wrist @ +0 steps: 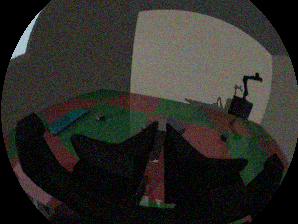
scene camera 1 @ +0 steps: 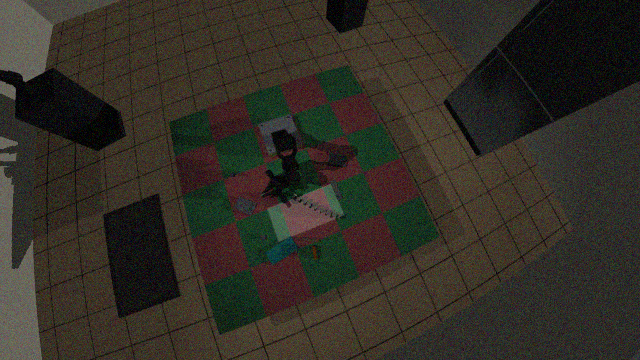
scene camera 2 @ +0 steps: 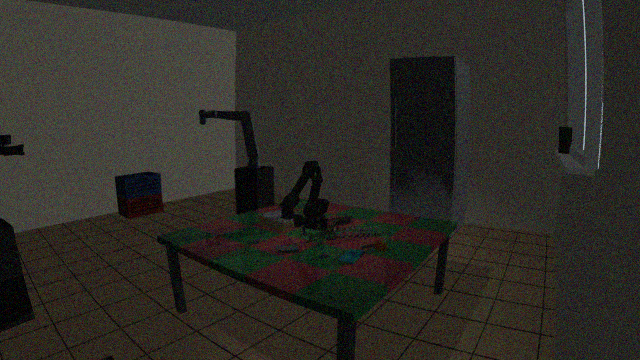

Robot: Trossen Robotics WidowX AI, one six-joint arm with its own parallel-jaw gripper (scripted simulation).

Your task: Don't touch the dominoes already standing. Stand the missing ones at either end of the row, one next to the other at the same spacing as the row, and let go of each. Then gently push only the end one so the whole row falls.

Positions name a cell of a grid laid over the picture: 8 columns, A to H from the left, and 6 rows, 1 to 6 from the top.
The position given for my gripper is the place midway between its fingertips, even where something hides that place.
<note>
My gripper (wrist: E4) carries a pale domino.
</note>
